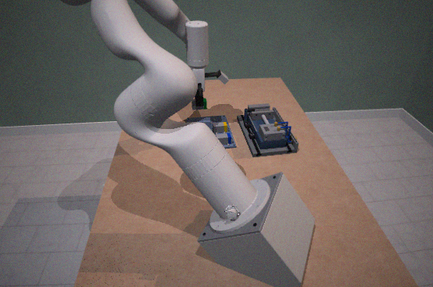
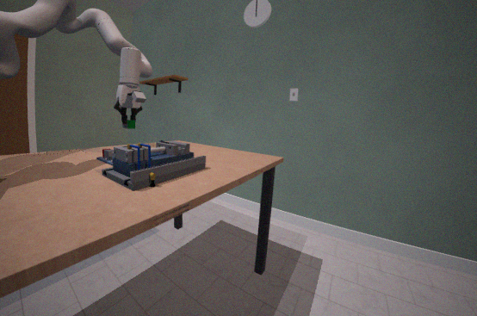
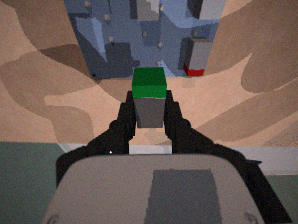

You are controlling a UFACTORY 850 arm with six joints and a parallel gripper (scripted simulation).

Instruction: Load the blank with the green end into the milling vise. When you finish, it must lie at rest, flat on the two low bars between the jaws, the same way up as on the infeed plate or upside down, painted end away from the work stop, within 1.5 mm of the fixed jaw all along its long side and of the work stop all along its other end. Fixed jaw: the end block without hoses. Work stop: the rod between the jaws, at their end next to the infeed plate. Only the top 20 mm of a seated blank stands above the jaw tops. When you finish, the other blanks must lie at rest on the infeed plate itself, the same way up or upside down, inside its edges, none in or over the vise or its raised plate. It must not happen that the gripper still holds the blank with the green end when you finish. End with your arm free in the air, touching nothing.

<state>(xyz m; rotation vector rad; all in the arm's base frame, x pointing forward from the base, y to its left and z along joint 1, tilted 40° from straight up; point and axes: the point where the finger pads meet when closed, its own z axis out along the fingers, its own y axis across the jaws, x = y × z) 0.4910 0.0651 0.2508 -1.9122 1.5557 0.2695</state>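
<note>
Right now my hand is 2 cm above the green-ended blank. Round my hand: red-ended blank (15 cm below, 9 cm behind, 2 cm to the right); blue infeed plate (17 cm below, 4 cm to the right, 2 cm ahead); yellow-ended blank (15 cm below, 9 cm to the right, 3 cm ahead).
</note>
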